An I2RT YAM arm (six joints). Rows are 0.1 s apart.
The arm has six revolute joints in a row. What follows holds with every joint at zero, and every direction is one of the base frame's. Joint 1 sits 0.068 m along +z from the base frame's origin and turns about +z. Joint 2 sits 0.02 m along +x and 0.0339 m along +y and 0.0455 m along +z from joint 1 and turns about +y. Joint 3 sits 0.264 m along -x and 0.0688 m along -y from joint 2 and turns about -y. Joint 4 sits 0.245 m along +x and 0.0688 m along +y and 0.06 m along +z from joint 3 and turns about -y. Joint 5 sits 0.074 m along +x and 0.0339 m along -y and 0.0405 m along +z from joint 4 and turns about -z. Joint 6 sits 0.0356 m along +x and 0.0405 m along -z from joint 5 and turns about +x. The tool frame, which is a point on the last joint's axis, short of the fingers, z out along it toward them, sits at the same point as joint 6; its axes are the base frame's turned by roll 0, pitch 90 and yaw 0 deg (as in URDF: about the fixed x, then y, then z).
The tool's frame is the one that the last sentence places.
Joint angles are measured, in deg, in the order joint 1, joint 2, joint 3, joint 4, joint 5, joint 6. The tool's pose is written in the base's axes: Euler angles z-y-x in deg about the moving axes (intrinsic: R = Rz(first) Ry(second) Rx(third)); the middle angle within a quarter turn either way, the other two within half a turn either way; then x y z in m. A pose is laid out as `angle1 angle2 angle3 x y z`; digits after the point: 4 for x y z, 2 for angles.
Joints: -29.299 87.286 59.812 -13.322 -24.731 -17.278
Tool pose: 177.68 53.52 176.51 0.2977 -0.1500 0.2479
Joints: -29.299 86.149 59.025 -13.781 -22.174 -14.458
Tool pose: 173.03 52.52 175.23 0.2931 -0.1491 0.2486
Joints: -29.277 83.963 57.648 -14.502 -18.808 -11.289
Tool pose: 168.07 51.57 174.60 0.2847 -0.1465 0.2508
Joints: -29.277 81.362 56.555 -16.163 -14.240 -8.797
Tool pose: 164.18 50.43 176.05 0.2745 -0.1439 0.2550
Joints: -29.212 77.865 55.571 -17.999 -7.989 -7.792
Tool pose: 162.89 50.16 -178.72 0.2619 -0.1408 0.2635
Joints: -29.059 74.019 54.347 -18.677 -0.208 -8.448
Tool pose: 164.41 50.90 -169.68 0.2485 -0.1379 0.2733
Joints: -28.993 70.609 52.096 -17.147 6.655 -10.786
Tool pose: 168.49 51.77 -159.33 0.2364 -0.1357 0.2779
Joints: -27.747 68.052 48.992 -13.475 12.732 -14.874
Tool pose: 176.06 51.66 -147.75 0.2301 -0.1299 0.2766
